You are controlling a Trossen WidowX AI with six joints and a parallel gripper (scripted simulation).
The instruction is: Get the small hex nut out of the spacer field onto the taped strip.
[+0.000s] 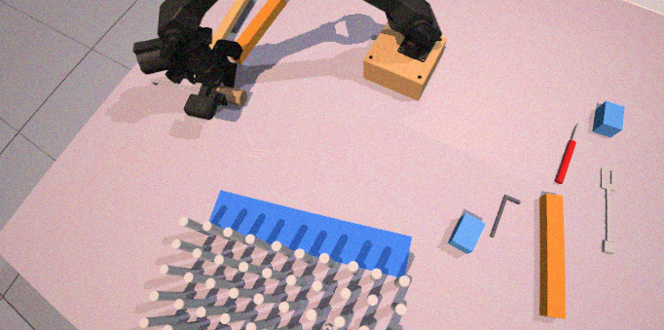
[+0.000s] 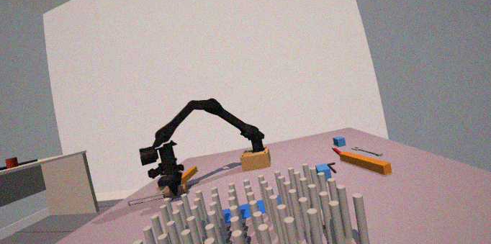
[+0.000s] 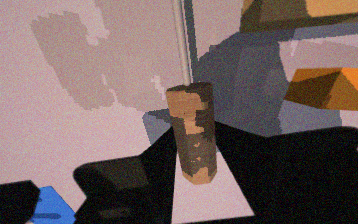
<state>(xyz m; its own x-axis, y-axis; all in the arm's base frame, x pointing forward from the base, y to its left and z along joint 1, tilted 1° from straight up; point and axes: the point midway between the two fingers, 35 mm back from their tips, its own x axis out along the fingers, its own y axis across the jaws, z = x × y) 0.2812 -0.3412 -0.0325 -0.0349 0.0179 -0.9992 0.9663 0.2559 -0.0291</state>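
Now: gripper tip 30 mm short of the tool with brown wooden handle, 100 mm to the left of it and 10 mm below it. The rest, counted from my gripper tip: blue taped strip (170 mm ahead, 320 mm to the left, 10 mm below); red screwdriver (250 mm behind, 720 mm to the left); black hex key (60 mm behind, 650 mm to the left, 10 mm below).
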